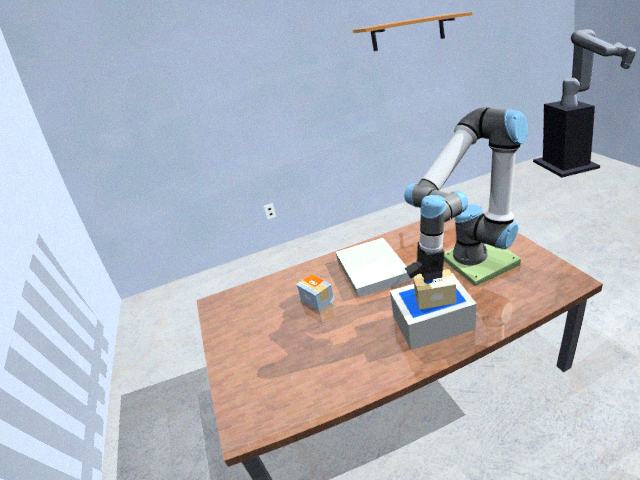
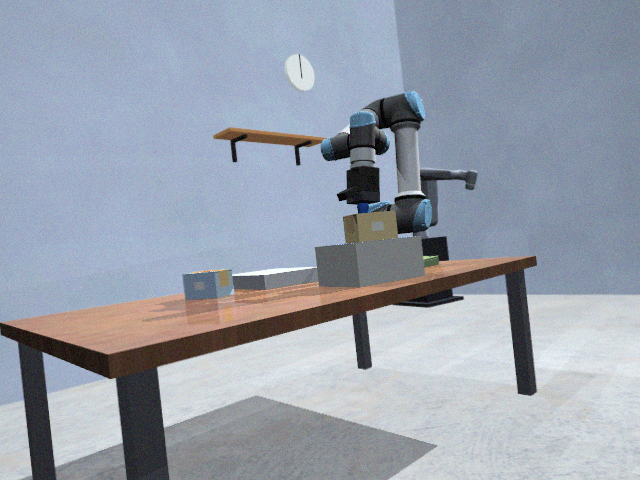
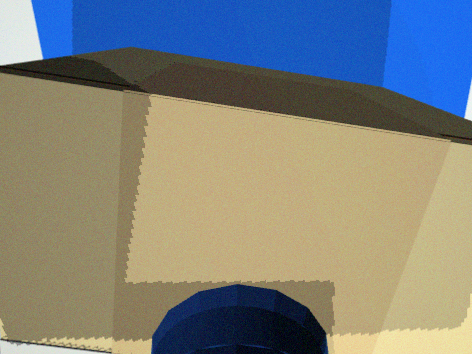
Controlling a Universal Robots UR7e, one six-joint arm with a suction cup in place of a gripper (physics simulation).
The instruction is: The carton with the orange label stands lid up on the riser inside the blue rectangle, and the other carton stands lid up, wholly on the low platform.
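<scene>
A plain tan carton [image 1: 436,295] [image 2: 370,227] [image 3: 266,190] rests on the grey riser [image 1: 439,324] [image 2: 370,266], inside the blue rectangle [image 1: 407,299] [image 3: 228,30]. It has a white label on one side. My suction cup [image 1: 426,278] [image 2: 363,208] [image 3: 238,319] presses down on the carton's top face near one end and grips it. The carton with the orange label [image 1: 315,291] [image 2: 208,284] stands on the table to the left, orange label on top, apart from the arm. The white low platform [image 1: 371,263] [image 2: 273,277] lies bare between that carton and the riser.
The arm's green base plate [image 1: 490,264] sits at the table's far right corner behind the riser. A second grey arm on a black pedestal [image 1: 568,136] stands on the floor beyond the table. A wooden wall shelf [image 1: 413,23] hangs high on the back wall.
</scene>
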